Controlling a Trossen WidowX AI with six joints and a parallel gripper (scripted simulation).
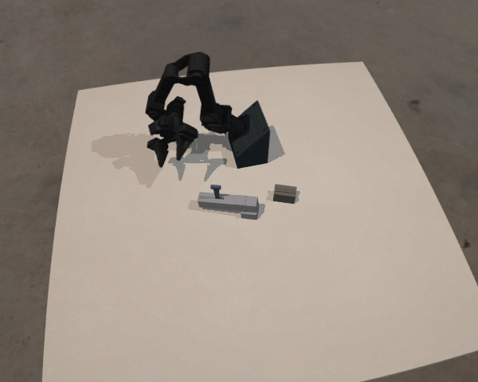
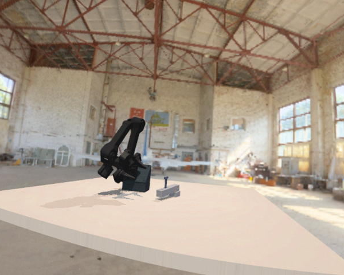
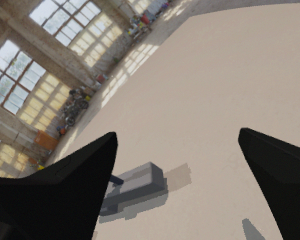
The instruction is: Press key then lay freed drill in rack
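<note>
My gripper tip is now 110 mm short of the blue key, 120 mm to the right of it and 50 mm above it. The rest, counted from my gripper tip: drill: 130 mm ahead, 170 mm to the left, 90 mm below; then dark grey rack: 130 mm ahead, 340 mm to the left, 120 mm below; then grey housing block: 120 mm ahead, 160 mm to the left, 100 mm below.
</note>
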